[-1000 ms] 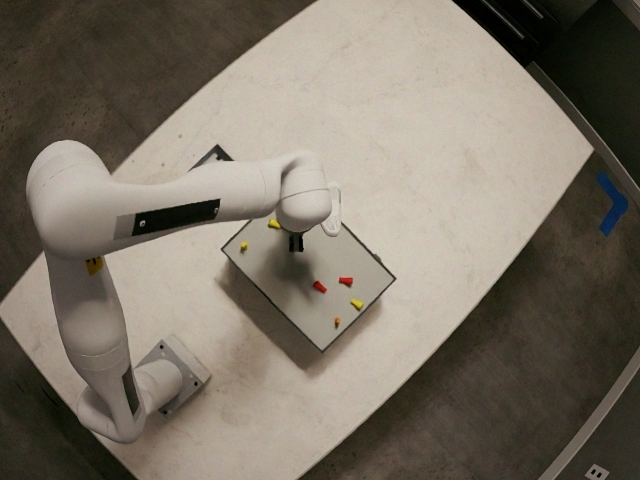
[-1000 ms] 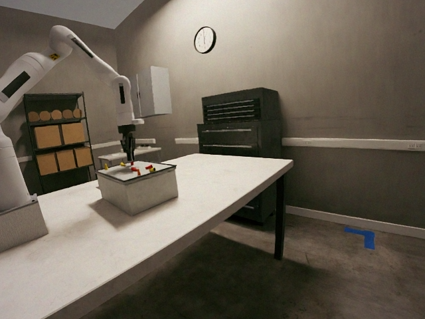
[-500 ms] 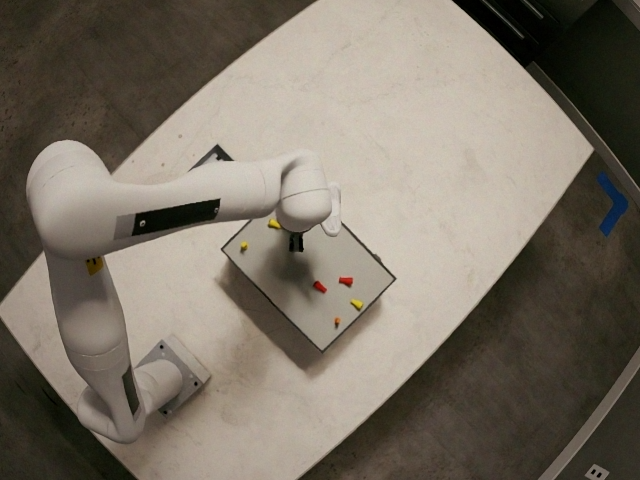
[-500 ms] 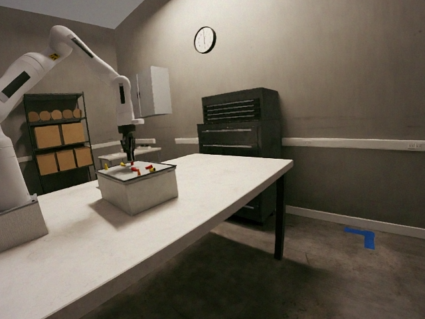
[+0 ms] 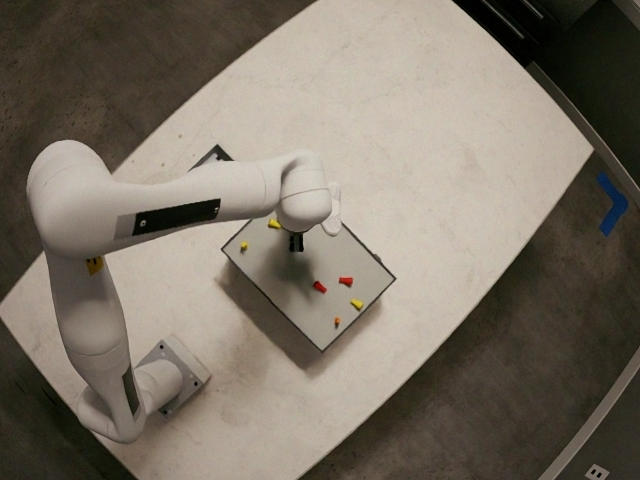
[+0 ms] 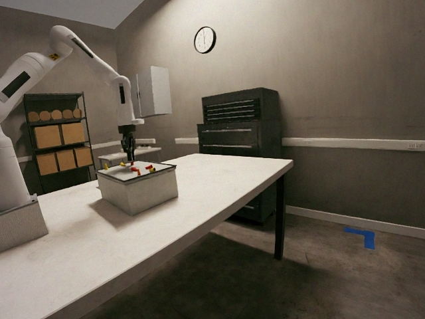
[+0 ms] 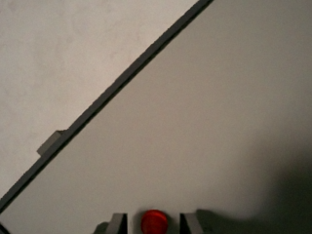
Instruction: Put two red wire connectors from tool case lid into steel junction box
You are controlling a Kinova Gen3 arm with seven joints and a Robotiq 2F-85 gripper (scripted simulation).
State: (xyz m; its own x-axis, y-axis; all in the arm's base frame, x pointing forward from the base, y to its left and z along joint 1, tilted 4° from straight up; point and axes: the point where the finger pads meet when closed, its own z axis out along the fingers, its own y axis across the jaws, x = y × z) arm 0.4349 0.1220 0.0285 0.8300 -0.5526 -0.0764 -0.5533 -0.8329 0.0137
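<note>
Now: hand 8 cm to the left of the tool case, 7 cm above it and 2 cm past it.
</note>
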